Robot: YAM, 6 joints.
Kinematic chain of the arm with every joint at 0, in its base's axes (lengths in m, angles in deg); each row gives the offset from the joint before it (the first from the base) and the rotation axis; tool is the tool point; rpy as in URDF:
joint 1: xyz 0 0 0.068 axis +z
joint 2: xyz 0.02 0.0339 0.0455 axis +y
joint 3: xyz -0.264 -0.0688 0 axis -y
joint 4: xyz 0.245 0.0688 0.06 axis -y
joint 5: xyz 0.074 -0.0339 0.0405 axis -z
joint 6: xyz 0.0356 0 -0.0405 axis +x
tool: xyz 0 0 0 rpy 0 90 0
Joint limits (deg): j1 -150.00..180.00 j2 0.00..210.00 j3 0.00..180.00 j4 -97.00..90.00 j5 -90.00..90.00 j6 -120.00..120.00
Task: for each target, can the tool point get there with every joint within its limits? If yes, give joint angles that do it. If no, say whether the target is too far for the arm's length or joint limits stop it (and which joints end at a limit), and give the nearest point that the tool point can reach.
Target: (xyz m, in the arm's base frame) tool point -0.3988 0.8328 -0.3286
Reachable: no: too far | nearest point -0.2514 0.5250 -0.1616 | short by 0.380 m
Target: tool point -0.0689 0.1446 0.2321
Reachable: yes | joints 119.06 40.18 28.46 -22.43 16.38 -5.65
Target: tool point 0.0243 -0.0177 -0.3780
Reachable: no: joint limits stop it (at a limit: joint 2) | nearest point 0.0490 -0.0357 -0.3277 | short by 0.059 m
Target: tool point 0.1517 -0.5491 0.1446
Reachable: yes | joints -72.71 157.18 147.48 -48.89 31.07 -94.99
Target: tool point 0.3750 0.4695 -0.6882
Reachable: no: too far | nearest point 0.2603 0.3259 -0.3387 | short by 0.395 m
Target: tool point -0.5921 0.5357 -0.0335
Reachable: no: too far | nearest point -0.4709 0.4260 -0.0026 | short by 0.166 m
